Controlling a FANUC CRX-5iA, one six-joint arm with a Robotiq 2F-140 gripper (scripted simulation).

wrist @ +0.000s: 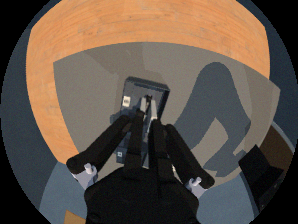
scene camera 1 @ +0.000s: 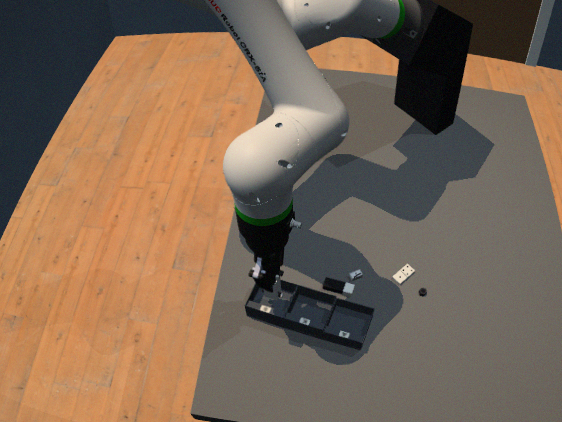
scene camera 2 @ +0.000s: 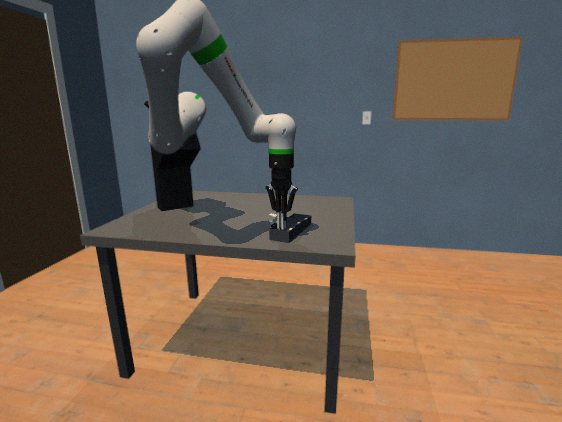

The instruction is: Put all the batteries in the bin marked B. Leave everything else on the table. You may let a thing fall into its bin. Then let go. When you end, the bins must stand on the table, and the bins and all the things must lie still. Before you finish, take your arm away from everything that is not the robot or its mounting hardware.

Scene:
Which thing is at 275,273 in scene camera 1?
My gripper.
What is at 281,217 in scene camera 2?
My gripper.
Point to a black bin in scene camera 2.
296,223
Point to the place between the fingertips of my gripper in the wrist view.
146,105

